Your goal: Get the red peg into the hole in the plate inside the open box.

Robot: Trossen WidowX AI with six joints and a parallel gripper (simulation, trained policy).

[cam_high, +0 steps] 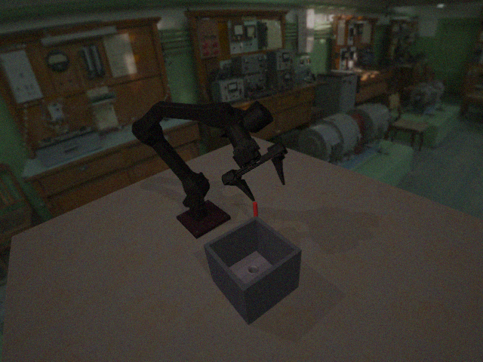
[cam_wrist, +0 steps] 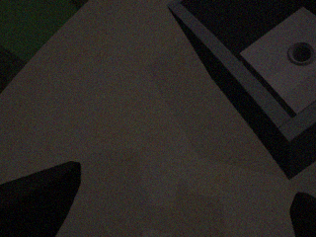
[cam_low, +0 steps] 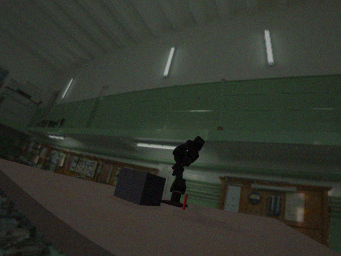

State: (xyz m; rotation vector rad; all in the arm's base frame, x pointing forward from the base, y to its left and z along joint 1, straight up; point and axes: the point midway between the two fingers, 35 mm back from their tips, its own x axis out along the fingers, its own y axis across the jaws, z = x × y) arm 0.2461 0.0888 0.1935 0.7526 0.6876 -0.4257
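Right now my gripper tip is 140 mm above the red peg, 100 mm past it and 40 mm to the right of it. From my gripper tip the other things lie so: pale plate: 140 mm to the right, 140 mm below, 70 mm ahead.
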